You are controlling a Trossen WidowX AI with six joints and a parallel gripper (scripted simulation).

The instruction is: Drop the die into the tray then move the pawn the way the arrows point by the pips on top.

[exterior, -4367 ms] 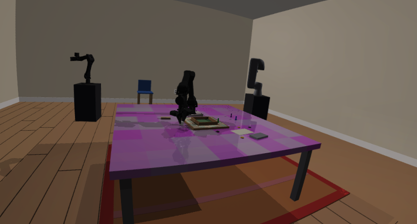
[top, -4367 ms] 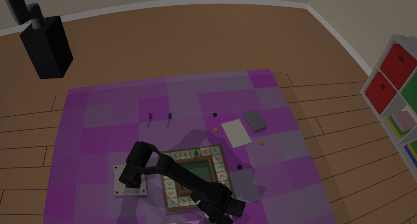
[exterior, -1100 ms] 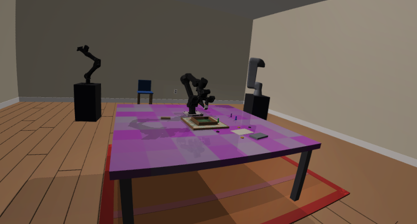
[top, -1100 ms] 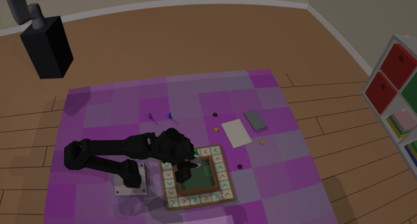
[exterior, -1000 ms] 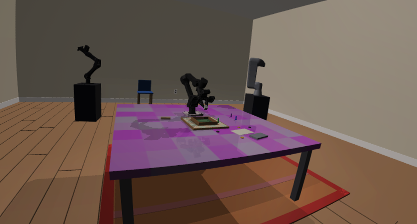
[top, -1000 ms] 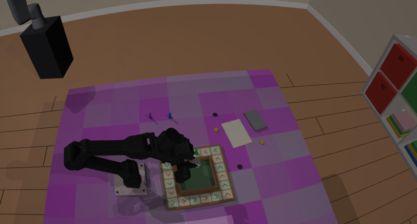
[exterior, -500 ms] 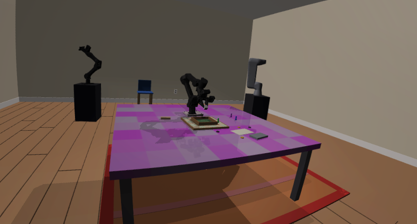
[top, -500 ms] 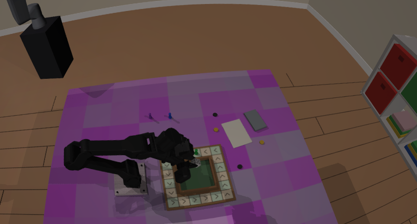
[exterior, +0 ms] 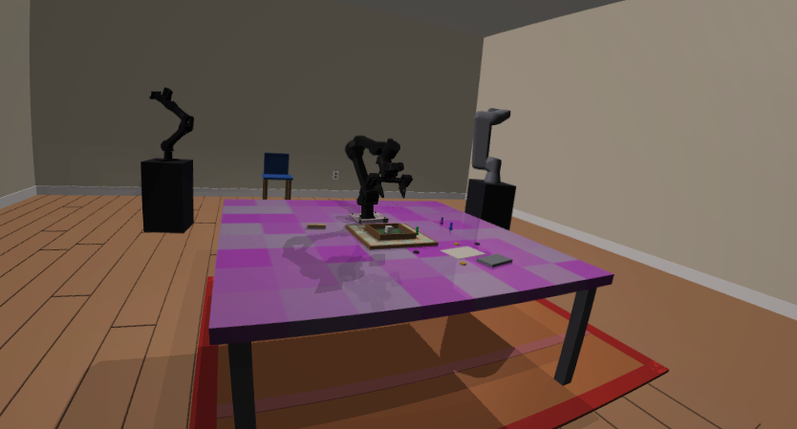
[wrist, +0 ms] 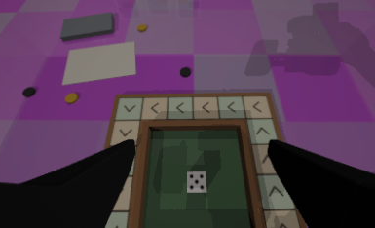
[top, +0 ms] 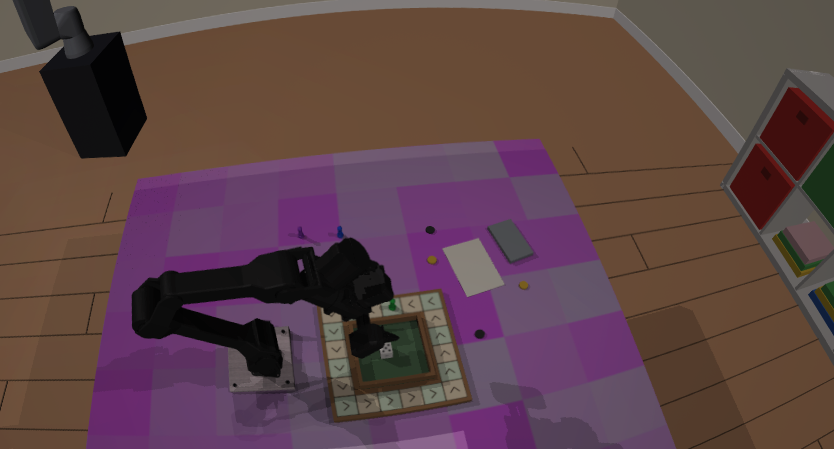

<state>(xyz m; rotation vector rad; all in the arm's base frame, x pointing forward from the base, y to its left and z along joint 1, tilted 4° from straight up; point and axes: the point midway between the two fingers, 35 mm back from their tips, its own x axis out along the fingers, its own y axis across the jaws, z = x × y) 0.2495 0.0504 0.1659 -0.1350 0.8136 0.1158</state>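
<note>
Right now the green pawn is 130 mm below my gripper tip and 110 mm to the left of it. Also, from my gripper tip: white die (140 mm below, 10 mm behind); paper sheet (230 mm to the left, 200 mm ahead, 160 mm below); wooden block (290 mm to the right, 150 mm below, 110 mm behind).
</note>
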